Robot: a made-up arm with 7 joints. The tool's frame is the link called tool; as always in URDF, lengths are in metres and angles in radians.
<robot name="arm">
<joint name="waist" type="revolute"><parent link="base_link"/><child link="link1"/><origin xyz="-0.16 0.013 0.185" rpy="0 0 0"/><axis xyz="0 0 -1"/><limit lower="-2.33" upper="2.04"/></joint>
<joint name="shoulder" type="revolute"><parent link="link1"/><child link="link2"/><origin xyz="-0.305 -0.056 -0.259" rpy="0 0 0"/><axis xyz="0.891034 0.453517 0.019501"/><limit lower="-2.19" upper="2.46"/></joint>
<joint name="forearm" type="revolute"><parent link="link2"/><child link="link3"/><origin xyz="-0.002 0.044 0.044" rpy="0 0 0"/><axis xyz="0 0 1"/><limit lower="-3.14" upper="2.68"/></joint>
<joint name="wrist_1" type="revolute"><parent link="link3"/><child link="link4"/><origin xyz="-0.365 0.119 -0.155" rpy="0 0 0"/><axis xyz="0 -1 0"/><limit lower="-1.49" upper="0.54"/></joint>
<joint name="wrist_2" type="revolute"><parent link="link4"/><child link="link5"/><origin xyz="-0.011 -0.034 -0.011" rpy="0 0 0"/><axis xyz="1 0 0"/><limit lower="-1.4" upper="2.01"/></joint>
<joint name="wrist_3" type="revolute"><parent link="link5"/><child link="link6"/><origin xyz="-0.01 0.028 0.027" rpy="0 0 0"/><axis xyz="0 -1 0"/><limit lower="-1.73" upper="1.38"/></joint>
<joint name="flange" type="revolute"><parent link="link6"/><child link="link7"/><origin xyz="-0.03 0.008 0.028" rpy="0 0 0"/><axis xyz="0 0 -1"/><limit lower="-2.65" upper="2.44"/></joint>
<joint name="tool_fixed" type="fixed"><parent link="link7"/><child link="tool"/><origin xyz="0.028 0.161 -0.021" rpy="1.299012 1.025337 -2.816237"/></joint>
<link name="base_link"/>
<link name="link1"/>
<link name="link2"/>
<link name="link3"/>
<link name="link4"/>
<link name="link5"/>
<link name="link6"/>
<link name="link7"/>
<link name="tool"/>
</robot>
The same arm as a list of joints. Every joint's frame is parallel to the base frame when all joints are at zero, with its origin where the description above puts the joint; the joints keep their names.
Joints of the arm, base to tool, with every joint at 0 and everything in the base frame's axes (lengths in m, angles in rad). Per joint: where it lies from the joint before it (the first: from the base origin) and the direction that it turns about. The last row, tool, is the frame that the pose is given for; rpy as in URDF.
waist: axis 0 0 -1 offset -0.16 0.013 0.185
shoulder: axis 0.891034 0.453517 0.019501 offset -0.305 -0.056 -0.259
forearm: axis 0 0 1 offset -0.002 0.044 0.044
wrist_1: axis 0 -1 0 offset -0.365 0.119 -0.155
wrist_2: axis 1 0 0 offset -0.011 -0.034 -0.011
wrist_3: axis 0 -1 0 offset -0.01 0.028 0.027
flange: axis 0 0 -1 offset -0.03 0.008 0.028
tool: offset 0.028 0.161 -0.021 rpy 1.299 1.0253 -2.8162
Joint limits (rad, base to tool): -2.33..2.04 -2.19..2.46 -3.14..2.68 -1.49..0.54 -1.4..2.01 -1.73..1.38 -2.65..2.44

